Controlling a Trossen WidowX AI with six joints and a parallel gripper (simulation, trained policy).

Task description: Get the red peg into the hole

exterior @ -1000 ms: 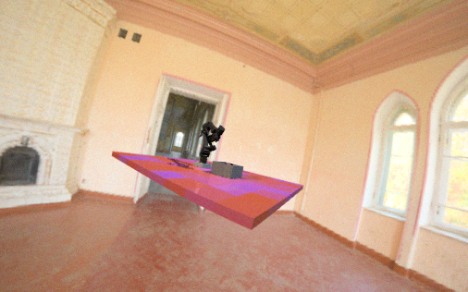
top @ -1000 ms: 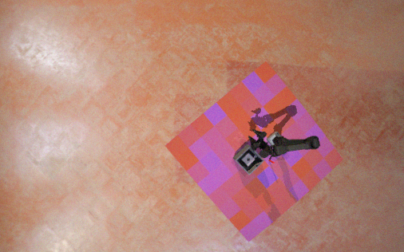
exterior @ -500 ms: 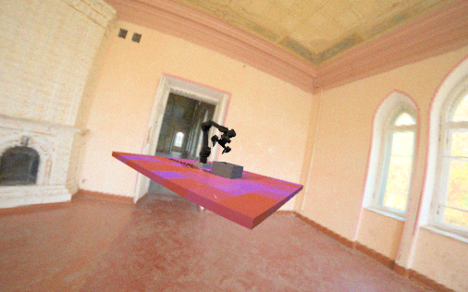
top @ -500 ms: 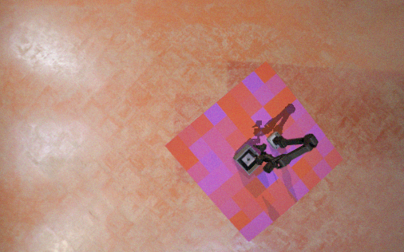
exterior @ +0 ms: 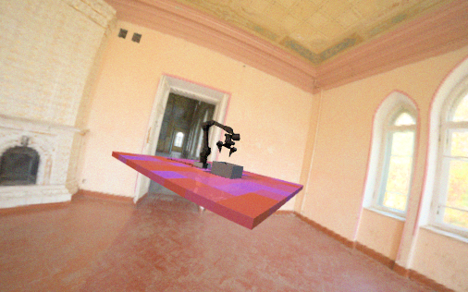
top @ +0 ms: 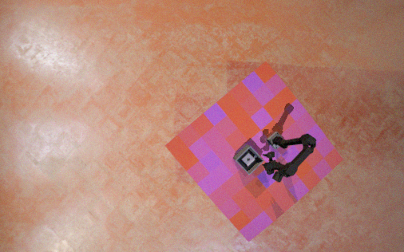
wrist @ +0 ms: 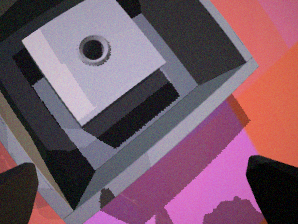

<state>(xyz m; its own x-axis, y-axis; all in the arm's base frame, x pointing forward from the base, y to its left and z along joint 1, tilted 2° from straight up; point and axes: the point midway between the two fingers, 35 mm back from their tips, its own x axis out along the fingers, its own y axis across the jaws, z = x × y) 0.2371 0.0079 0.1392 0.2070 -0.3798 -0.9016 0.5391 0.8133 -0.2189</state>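
Right now the red peg is 80 mm behind my gripper tip, 130 mm to the left of it and 120 mm below it. From my gripper tip the other things lie so: grey box: 80 mm ahead, 40 mm to the right, 130 mm below; then plate: 80 mm ahead, 40 mm to the right, 110 mm below.
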